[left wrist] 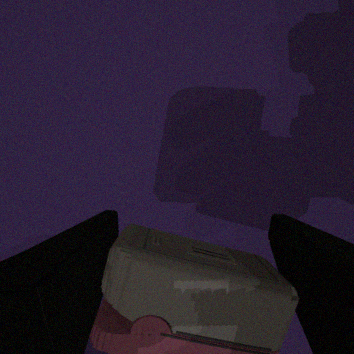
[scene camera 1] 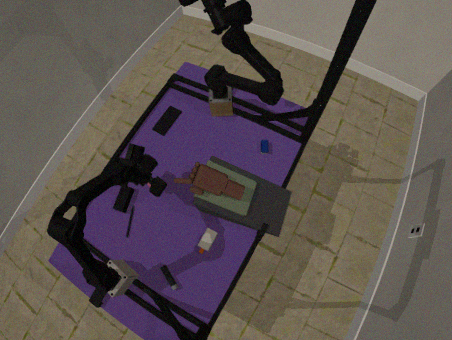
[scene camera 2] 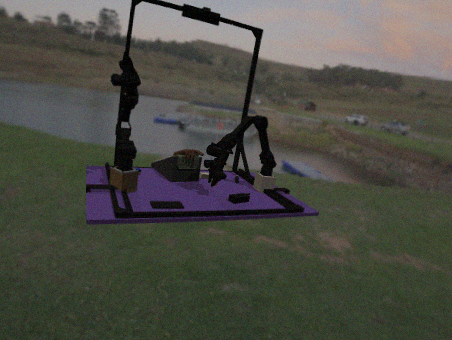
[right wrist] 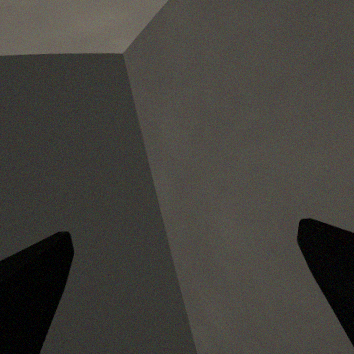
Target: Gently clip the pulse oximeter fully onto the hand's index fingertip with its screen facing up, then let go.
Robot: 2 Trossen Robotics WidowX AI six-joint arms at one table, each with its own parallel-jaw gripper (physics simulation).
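Seen in the pictures: left gripper, between the fingertips: [left wrist: 194, 223] [scene camera 1: 155, 179] [scene camera 2: 210, 184]; right gripper, between the fingertips: [scene camera 2: 127, 56] [right wrist: 186, 236]; left arm's base, origin of its link: [scene camera 1: 110, 278] [scene camera 2: 266, 174]; right arm's base, origin of its link: [scene camera 1: 220, 92] [scene camera 2: 124, 168].
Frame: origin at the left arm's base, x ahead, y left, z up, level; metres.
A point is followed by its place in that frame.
Observation:
The hand [scene camera 1: 212, 180] @[x 0.510, y -0.105, z 0.083 m] [scene camera 2: 188, 152] @[x 0.512, y -0.029, z 0.087 m] is brown and lies on a green pad [scene camera 1: 216, 204] @[x 0.456, y -0.155, z 0.034 m] on a dark grey wedge stand [scene camera 1: 273, 202] @[x 0.599, y -0.312, z -0.056 m] [scene camera 2: 187, 175] @[x 0.490, y -0.063, z -0.063 m]. Its index finger [scene camera 1: 181, 180] points left in scene camera 1. My left gripper [scene camera 1: 150, 184] @[x 0.401, y 0.131, z -0.047 m] [left wrist: 194, 223] @[x 0.401, y 0.131, z -0.047 m] is shut on the pulse oximeter [left wrist: 200, 290] @[x 0.391, y 0.131, z -0.016 m], a grey-white body with a pink lower part, above the purple table, left of the fingertip and apart from it. The oximeter's screen cannot be made out. My right gripper [right wrist: 186, 236] @[x 0.901, y 0.201, z 0.543 m] is open and empty, raised high, away from the hand.
In scene camera 1, a dark box [scene camera 1: 123, 198] @[x 0.252, y 0.204, z -0.071 m] and a thin dark stick [scene camera 1: 130, 221] @[x 0.195, y 0.124, z -0.097 m] lie near the left gripper. A black slab [scene camera 1: 167, 120] @[x 0.656, y 0.307, z -0.097 m] [scene camera 2: 167, 205] @[x 0.657, y 0.329, z -0.097 m], a small blue block [scene camera 1: 264, 146] @[x 0.786, y -0.150, z -0.073 m], a white box [scene camera 1: 207, 240] @[x 0.335, y -0.188, z -0.077 m] and a dark cylinder [scene camera 1: 169, 276] @[x 0.133, y -0.154, z -0.081 m] lie farther off.

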